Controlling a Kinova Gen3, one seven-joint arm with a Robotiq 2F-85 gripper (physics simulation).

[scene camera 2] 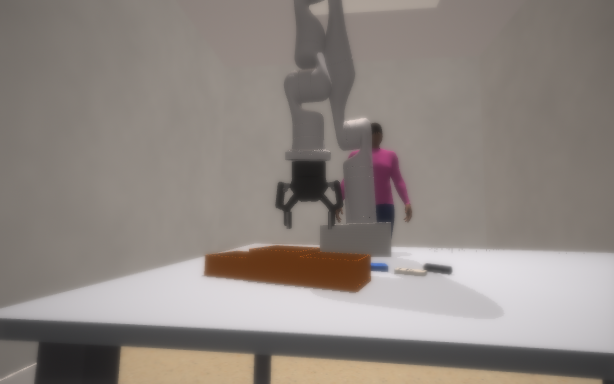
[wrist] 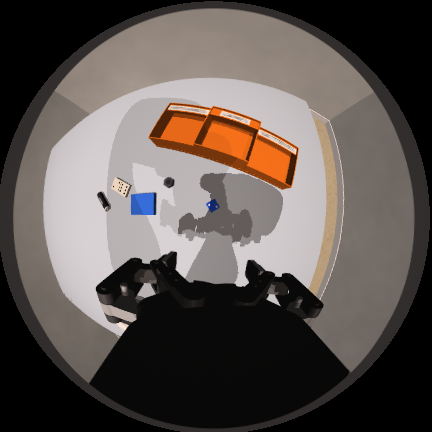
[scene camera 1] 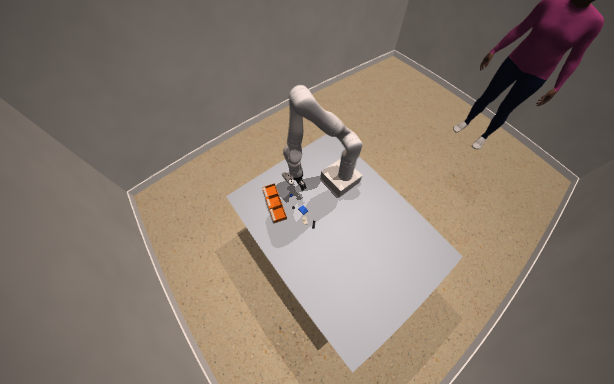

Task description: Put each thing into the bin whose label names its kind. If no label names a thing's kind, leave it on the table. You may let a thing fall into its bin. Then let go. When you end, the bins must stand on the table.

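Places are measured from the arm's base along level axes (x up, y ahead, z left), in centimetres.
Pixels of known places: gripper, between the fingertips: [scene camera 2: 309, 228] [wrist: 211, 263] [scene camera 1: 299, 184]; arm's base, origin of its link: [scene camera 2: 361, 224] [scene camera 1: 345, 175].
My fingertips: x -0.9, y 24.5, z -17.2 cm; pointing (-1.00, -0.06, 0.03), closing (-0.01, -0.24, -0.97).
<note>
Ahead of a thing's pixels: the offset from my fingertips to its top centre. Level surfaces: height alone.
My gripper [scene camera 2: 309, 227] [wrist: 211, 263] is open and empty, pointing down above the table. In the wrist view a small blue die @(dx -5.7, dy +6.8, dz -0.9 cm) [wrist: 213, 205] lies ahead of the fingers, in the arm's shadow. A dark hex nut @(dx -6.5, dy +11.8, dz +6.1 cm) [wrist: 169, 182], a blue square block @(dx -6.3, dy +8.8, dz +11.7 cm) [wrist: 143, 204] [scene camera 1: 303, 210], a cream domino-like tile with dots @(dx -6.6, dy +13.3, dz +17.2 cm) [wrist: 121, 187] [scene camera 2: 410, 271] and a short black cylinder @(dx -5.9, dy +11.3, dz +22.9 cm) [wrist: 103, 201] [scene camera 2: 438, 269] lie to the left. Three joined orange bins, the left [wrist: 183, 131], middle [wrist: 227, 141] and right [wrist: 271, 162], stand on the table; they look empty. Their white labels are too blurred to read.
The grey-white table @(dx -7.3 cm) [scene camera 1: 380, 270] bears the robot's base [scene camera 1: 341, 178] behind the gripper. The bins stand near one table edge, beyond the die. A person [scene camera 1: 530, 65] in a pink top stands on the floor away from the table.
</note>
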